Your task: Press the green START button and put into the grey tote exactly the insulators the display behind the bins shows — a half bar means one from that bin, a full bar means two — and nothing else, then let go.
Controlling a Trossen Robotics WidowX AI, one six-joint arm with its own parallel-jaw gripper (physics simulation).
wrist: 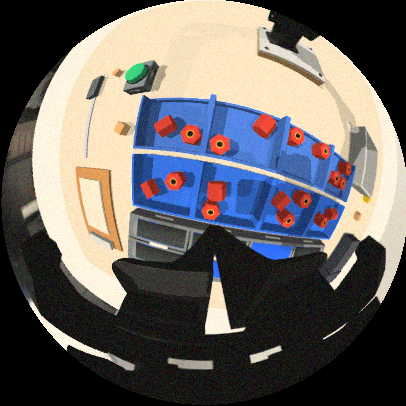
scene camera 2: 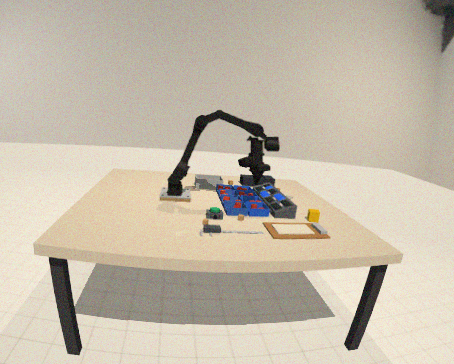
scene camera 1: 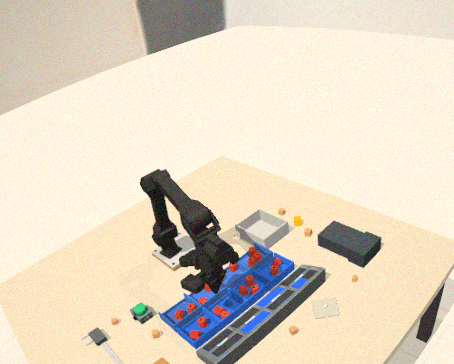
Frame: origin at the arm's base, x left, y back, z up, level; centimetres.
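Where they show: gripper, between the fingertips: (wrist: 213, 229) (scene camera 2: 256, 184) (scene camera 1: 215, 293); arm's base, origin of its link: (scene camera 2: 174, 193) (scene camera 1: 170, 251).
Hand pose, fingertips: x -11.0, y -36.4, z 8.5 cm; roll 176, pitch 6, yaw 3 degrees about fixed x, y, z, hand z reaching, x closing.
Things, the pixels of their centre, and the offset from my fingertips. "spot": a spot on its surface instead.
- grey tote, middle of its body: (wrist: 364, 163) (scene camera 1: 262, 229) (scene camera 2: 208, 181) dx +38.5, dy +15.1, dz -8.1 cm
- green START button, middle of its body: (wrist: 138, 75) (scene camera 1: 140, 311) (scene camera 2: 214, 212) dx -15.4, dy +21.5, dz -8.8 cm
- dark block, middle of its body: (scene camera 1: 348, 242) (wrist: 337, 260) (scene camera 2: 257, 180) dx +47.3, dy -16.7, dz -8.0 cm
- flat square plate, middle of its body: (scene camera 1: 325, 307) dx +19.7, dy -24.5, dz -10.5 cm
- clipboard, middle of its body: (wrist: 92, 210) (scene camera 2: 296, 229) dx -31.6, dy -8.0, dz -9.9 cm
- yellow block, middle of its body: (scene camera 2: 313, 215) dx -19.0, dy -22.2, dz -8.5 cm
- dark plug, a spot on its surface: (scene camera 1: 97, 336) spot: dx -31.5, dy +24.7, dz -8.9 cm
My gripper (scene camera 1: 216, 290) (scene camera 2: 257, 182) (wrist: 213, 229) is shut and empty, fingertips pointing down above the blue bins (scene camera 1: 175, 330) (scene camera 2: 236, 211), near their display side. Red insulators (wrist: 165, 126) (wrist: 216, 191) lie in both rows of bins. The long dark display (scene camera 1: 272, 324) (scene camera 2: 284, 212) shows blue bars in three cells: one in the inner row and one in the outer row look full, and one at the tote end of the outer row looks shorter. The grey tote (scene camera 1: 248, 238) (scene camera 2: 208, 181) (wrist: 364, 167) has a bare floor in scene camera 1. The green START button (scene camera 1: 140, 309) (scene camera 2: 214, 210) (wrist: 136, 73) stands beside the opposite bin end.
A dark block (scene camera 1: 350, 244) stands beyond the tote end of the display. A flat square plate (scene camera 1: 326, 307) lies behind the display. A clipboard (scene camera 2: 295, 229), a yellow block (scene camera 2: 313, 215) and a dark plug (scene camera 1: 97, 336) lie toward the button side. Small orange cubes (scene camera 1: 293, 330) (wrist: 122, 128) are scattered around.
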